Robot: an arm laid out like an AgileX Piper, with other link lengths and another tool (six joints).
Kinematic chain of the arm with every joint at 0, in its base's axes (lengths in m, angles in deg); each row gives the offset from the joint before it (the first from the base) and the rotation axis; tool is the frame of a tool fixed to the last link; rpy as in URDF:
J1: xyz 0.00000 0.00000 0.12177 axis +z
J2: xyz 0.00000 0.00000 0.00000 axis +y
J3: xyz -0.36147 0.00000 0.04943 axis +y
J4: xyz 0.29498 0.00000 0.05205 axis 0.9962 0 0.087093
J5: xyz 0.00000 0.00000 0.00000 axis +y
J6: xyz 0.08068 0.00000 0.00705 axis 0.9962 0 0.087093
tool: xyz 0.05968 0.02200 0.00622 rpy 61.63 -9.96 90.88
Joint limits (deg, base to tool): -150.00..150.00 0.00..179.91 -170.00..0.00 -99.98..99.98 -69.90..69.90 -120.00..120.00
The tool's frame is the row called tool.
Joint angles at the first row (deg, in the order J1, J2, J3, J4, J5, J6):
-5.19 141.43 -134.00 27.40 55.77 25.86
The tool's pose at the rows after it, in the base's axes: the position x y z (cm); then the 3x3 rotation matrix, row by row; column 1 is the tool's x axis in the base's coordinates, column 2 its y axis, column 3 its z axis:
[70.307 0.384 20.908], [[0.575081 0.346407 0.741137], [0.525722 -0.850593 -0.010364], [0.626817 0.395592 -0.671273]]
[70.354 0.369 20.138], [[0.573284 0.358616 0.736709], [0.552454 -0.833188 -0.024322], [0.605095 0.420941 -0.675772]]
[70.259 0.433 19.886], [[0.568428 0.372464 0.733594], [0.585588 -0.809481 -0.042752], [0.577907 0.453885 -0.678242]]
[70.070 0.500 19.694], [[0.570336 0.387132 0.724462], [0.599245 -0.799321 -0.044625], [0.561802 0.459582 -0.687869]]
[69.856 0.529 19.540], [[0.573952 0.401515 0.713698], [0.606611 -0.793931 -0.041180], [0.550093 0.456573 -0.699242]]
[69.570 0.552 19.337], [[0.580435 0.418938 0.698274], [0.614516 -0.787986 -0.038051], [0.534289 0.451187 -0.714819]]
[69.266 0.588 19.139], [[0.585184 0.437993 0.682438], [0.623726 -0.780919 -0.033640], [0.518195 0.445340 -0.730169]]
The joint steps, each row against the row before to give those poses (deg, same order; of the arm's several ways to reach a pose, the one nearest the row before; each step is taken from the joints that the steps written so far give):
0.00 1.64 -0.05 -0.39 -0.16 -0.30
0.20 0.51 -0.07 -1.70 -0.07 -0.43
0.34 0.02 -0.10 -2.36 0.28 -0.22
0.11 0.00 0.00 -0.81 0.84 -0.11
0.00 0.00 0.00 -0.28 1.01 -0.13
0.00 0.00 0.00 -0.42 1.35 0.00
0.01 0.00 0.00 -0.35 1.40 -0.14

